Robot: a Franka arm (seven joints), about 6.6 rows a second.
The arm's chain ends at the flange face. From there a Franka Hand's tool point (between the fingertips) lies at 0.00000 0.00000 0.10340 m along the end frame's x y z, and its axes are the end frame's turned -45 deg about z.
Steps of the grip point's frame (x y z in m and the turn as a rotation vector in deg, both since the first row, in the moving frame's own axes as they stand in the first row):
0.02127 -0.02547 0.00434 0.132 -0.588 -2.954
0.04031 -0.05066 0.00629 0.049 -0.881 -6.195
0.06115 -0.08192 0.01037 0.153 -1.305 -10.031
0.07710 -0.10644 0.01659 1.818 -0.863 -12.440
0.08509 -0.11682 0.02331 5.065 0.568 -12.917
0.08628 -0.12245 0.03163 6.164 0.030 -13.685
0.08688 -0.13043 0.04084 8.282 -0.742 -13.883
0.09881 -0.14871 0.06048 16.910 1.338 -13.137
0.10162 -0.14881 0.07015 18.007 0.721 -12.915
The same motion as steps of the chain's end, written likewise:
-0.00207 -0.03366 0.00435 -0.322 -0.509 -2.954
-0.00619 -0.06545 0.00630 -0.588 -0.658 -6.195
-0.01296 -0.10279 0.01040 -0.815 -1.031 -10.031
-0.01722 -0.12894 0.01665 0.675 -1.896 -12.440
-0.01595 -0.13630 0.02372 3.983 -3.180 -12.917
-0.01690 -0.14071 0.03222 4.380 -4.337 -13.685
-0.01827 -0.14555 0.04192 5.332 -6.381 -13.883
-0.01324 -0.15453 0.06496 12.903 -11.011 -13.137
-0.00920 -0.15623 0.07520 13.243 -12.223 -12.915

